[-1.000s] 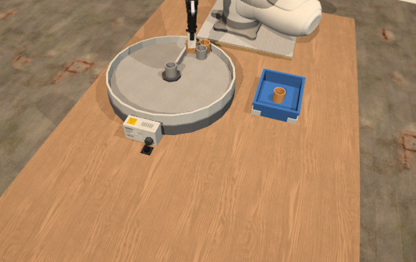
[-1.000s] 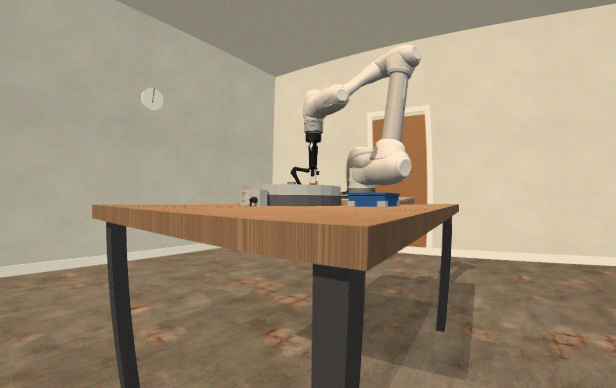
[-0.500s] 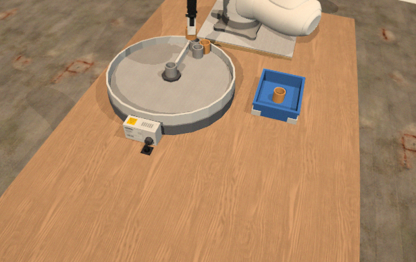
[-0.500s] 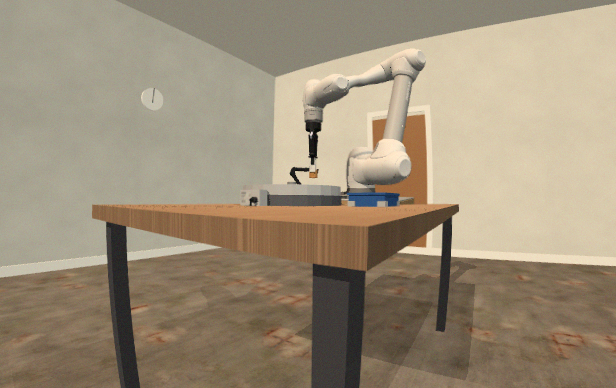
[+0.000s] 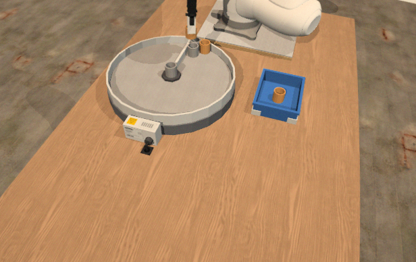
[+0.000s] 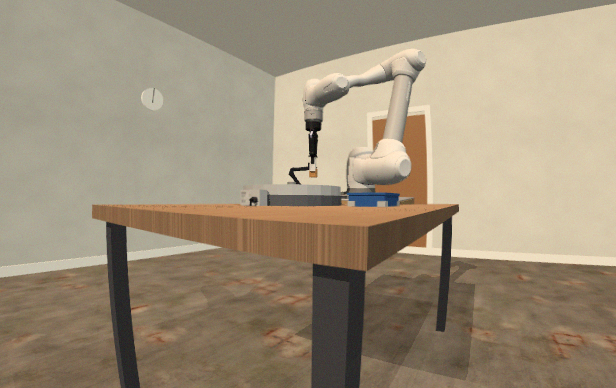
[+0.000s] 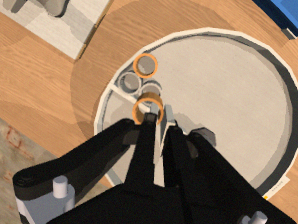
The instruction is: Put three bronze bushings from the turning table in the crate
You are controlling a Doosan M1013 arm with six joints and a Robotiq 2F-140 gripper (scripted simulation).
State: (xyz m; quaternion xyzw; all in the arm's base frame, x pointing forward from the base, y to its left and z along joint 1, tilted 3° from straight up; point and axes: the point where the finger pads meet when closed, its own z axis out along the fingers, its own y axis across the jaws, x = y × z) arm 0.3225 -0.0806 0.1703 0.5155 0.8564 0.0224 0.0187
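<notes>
Right now my hand is 40 mm short of the crate, 330 mm to the right of it and 160 mm above it. From my hand the other things lie so: round grey turning table: 130 mm ahead, 20 mm to the right, 140 mm below.
</notes>
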